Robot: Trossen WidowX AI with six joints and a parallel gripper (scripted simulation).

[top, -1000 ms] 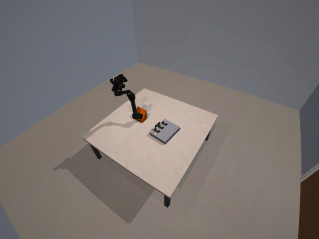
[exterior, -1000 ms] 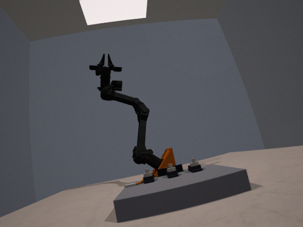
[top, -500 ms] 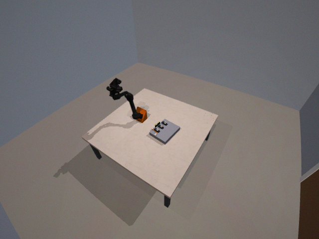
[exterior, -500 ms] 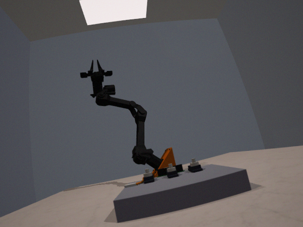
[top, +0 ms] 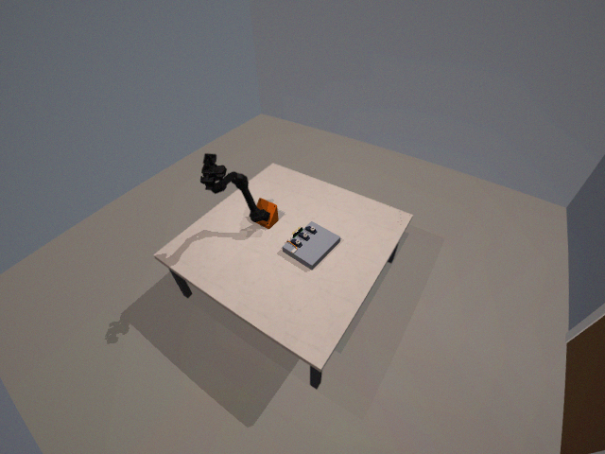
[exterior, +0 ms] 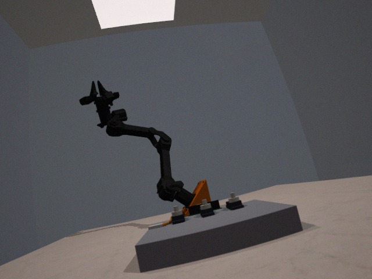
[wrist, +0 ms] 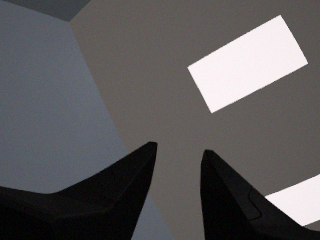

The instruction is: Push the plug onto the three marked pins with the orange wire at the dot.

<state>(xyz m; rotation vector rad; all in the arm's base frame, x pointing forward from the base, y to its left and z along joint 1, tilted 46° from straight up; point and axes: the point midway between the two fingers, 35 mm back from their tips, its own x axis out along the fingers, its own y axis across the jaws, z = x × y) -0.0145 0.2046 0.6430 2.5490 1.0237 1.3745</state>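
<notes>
My gripper tip is now 67 cm above the grey printed holder, 47 cm short of it and 28 cm to the right of it.
</notes>
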